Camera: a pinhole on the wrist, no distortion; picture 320 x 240 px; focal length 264.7 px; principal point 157.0 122.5 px. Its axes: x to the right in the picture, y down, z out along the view. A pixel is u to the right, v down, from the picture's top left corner.
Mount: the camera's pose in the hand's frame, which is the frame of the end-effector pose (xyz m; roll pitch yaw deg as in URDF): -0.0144 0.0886 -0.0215 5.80 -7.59 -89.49
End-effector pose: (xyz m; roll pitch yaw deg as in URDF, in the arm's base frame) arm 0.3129 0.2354 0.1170 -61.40 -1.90 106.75
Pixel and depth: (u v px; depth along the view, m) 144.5 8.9 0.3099
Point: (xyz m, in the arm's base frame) 0.0739 -0.0230 0.1163
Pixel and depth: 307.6 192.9 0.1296
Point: 0.1954 0.2067 0.1453
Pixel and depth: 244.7 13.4 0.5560
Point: -0.0307 -0.1881 0.3831
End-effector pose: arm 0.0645 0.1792 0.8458 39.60 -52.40 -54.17
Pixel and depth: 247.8 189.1 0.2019
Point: -0.0818 0.2354 0.9672
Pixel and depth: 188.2 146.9 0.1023
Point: 0.0171 0.2744 0.9072
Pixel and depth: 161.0 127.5 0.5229
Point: -0.3408 0.3967 1.0912
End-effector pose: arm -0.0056 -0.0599 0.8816 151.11 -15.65 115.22
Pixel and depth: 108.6 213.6 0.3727
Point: 0.2575 0.2048 0.7033
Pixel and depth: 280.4 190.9 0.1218
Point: 0.0706 0.0027 0.8136
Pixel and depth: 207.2 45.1 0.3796
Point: 0.2340 -0.0381 0.5714
